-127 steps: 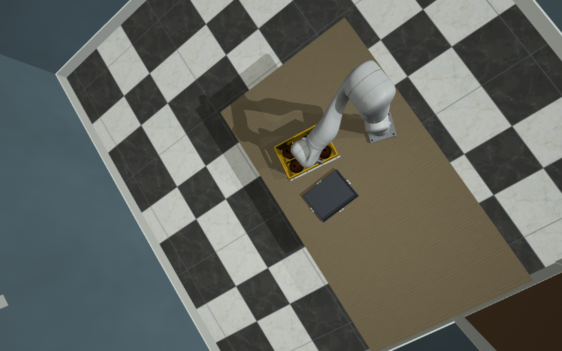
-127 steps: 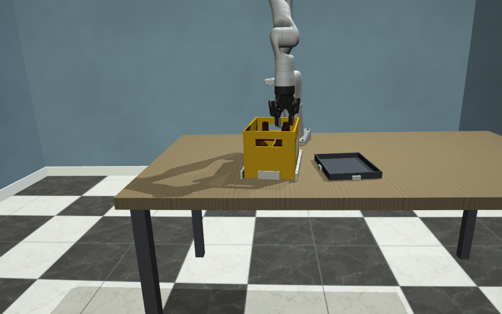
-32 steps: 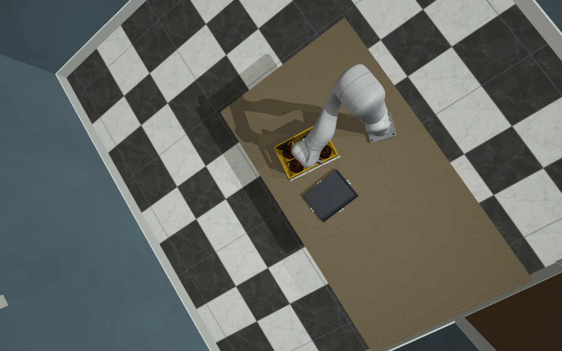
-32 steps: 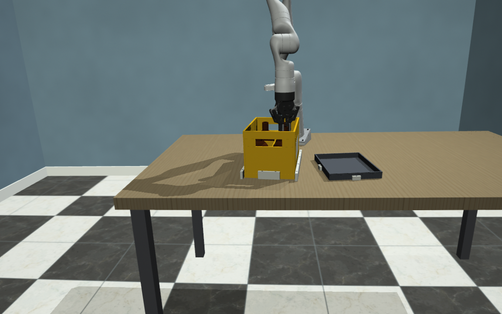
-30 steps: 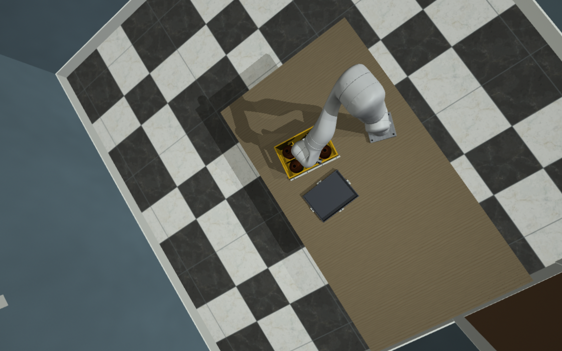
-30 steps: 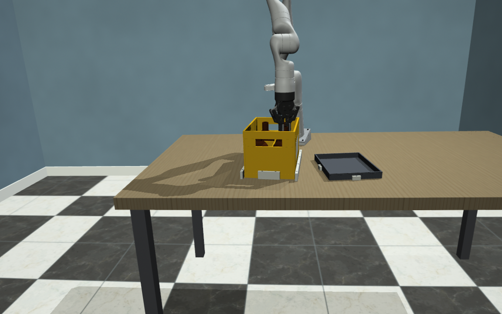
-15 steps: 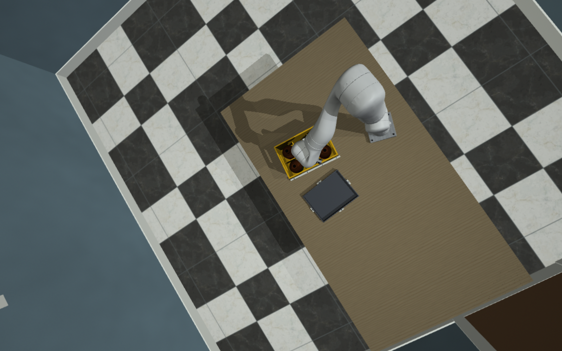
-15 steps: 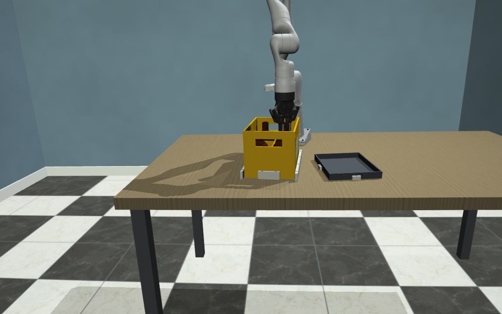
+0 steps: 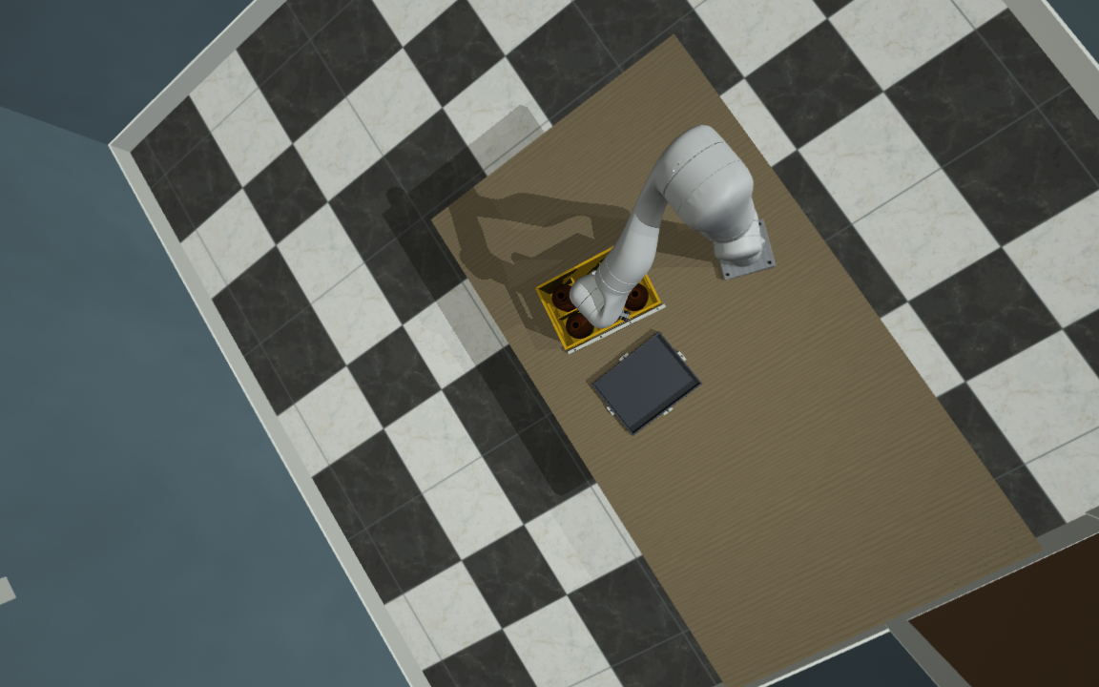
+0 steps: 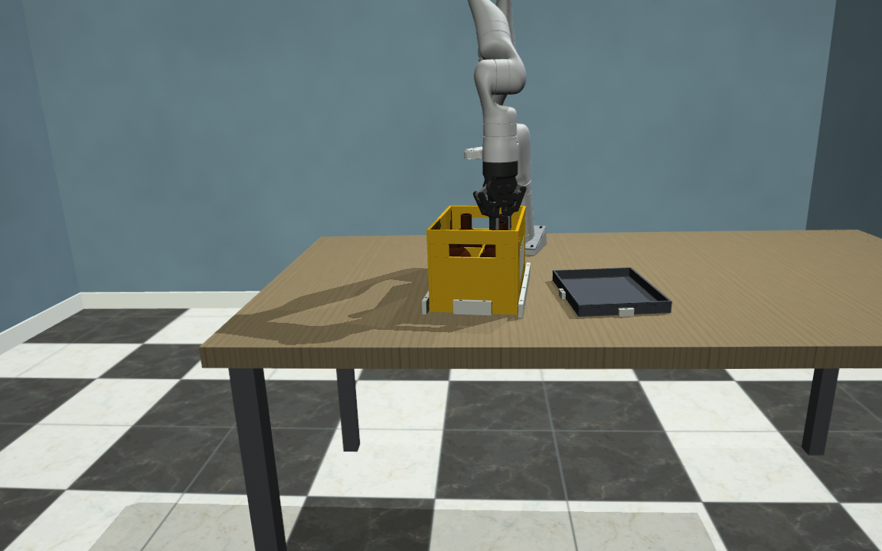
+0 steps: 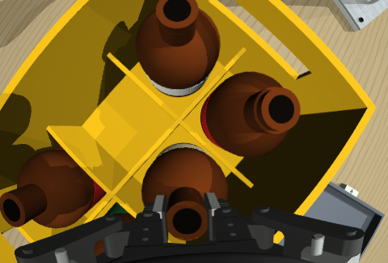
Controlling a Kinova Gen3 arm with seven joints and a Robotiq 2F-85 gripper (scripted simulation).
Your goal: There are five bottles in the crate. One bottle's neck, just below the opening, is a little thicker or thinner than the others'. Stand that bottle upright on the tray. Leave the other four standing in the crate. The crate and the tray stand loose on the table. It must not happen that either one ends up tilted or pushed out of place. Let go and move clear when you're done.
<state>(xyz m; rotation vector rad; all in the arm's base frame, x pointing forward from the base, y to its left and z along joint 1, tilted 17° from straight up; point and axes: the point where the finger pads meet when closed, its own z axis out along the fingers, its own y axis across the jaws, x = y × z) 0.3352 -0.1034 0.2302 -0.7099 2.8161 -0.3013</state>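
My gripper is now 10 mm past the yellow crate, 40 mm to the left of it and 70 mm above it. The rest, counted from my hand: brown bottle (80 mm behind, 20 mm to the left, 70 mm below); then dark tray (70 mm ahead, 230 mm to the left, 140 mm below).
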